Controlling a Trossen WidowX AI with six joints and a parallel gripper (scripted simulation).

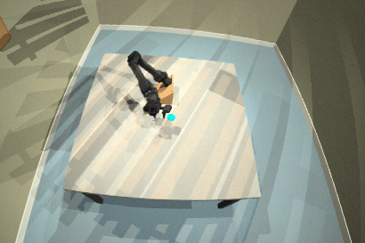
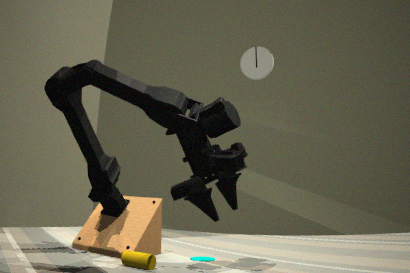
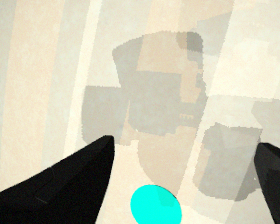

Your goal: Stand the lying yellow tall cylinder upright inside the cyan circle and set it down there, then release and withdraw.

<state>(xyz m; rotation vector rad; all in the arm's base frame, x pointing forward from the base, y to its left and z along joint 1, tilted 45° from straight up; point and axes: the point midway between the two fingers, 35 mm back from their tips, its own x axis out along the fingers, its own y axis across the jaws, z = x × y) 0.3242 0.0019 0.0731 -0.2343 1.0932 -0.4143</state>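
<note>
The yellow cylinder lies 150 mm behind my gripper tip, 110 mm to the right of it and 100 mm below it. Also, from my gripper tip: cyan circle 120 mm below, 90 mm behind, 80 mm to the left.
</note>
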